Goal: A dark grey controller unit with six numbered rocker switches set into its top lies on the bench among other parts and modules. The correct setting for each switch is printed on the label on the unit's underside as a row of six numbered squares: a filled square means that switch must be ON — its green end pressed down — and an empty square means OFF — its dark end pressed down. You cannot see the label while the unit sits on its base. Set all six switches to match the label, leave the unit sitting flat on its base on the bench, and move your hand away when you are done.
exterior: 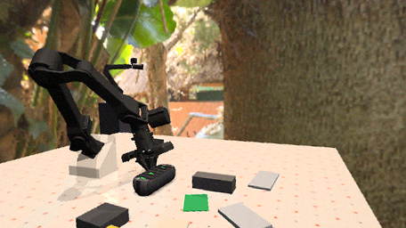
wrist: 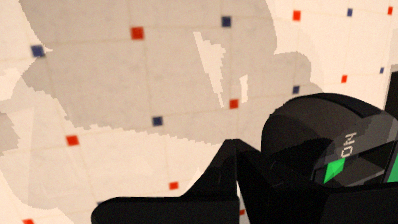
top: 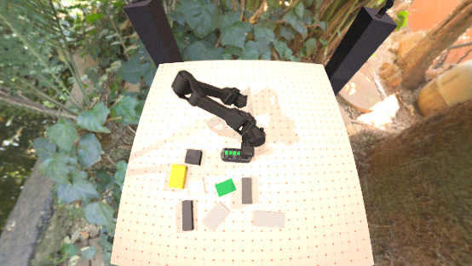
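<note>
Now: the green tile 210 mm ahead of my gripper tip and 80 mm to the right of it. Also, from my gripper tip: yellow block (330 mm to the right, 190 mm ahead, 10 mm above); then dark block (210 mm ahead, 20 mm to the left, 10 mm above); then cream tile (220 mm to the right, 220 mm ahead).
</note>
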